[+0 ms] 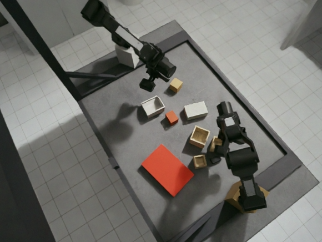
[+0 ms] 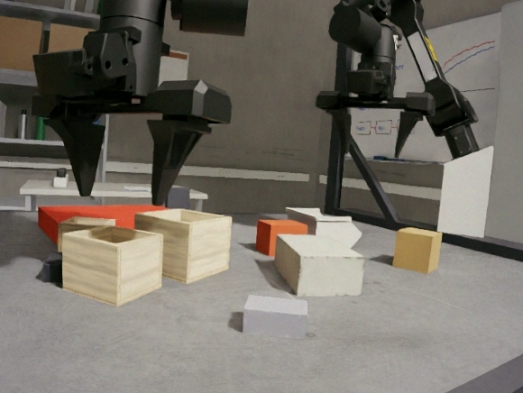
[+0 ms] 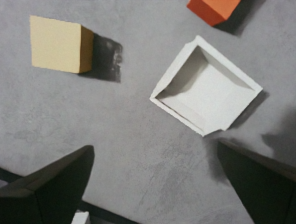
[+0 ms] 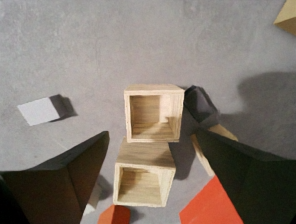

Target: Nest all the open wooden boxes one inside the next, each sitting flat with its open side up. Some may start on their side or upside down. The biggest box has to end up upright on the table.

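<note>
Now: right hand 10 cm above the medium wooden box. The rest, counted from my right hand: dark block 11 cm below, 5 cm to the right, 5 cm behind; small wooden box 12 cm behind, 10 cm below, 1 cm to the right; large wooden box 10 cm below, 8 cm to the left, 5 cm behind.
</note>
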